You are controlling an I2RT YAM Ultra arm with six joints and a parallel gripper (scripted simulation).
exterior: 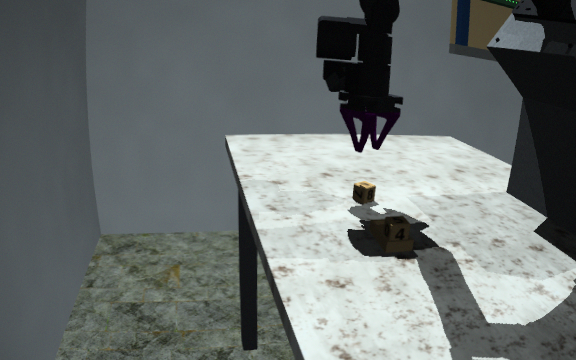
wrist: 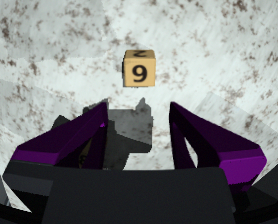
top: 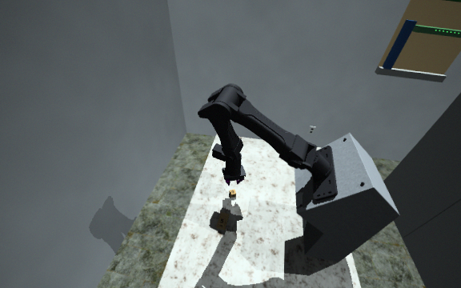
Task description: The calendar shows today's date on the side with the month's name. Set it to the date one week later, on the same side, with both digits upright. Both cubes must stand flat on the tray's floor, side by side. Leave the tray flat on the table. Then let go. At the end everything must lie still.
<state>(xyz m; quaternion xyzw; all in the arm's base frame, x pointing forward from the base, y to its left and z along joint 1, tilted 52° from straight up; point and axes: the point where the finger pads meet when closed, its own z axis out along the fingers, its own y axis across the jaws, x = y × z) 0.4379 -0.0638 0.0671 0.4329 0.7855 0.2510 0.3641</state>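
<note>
My hand is 90 mm above the wooden digit cube.
</note>
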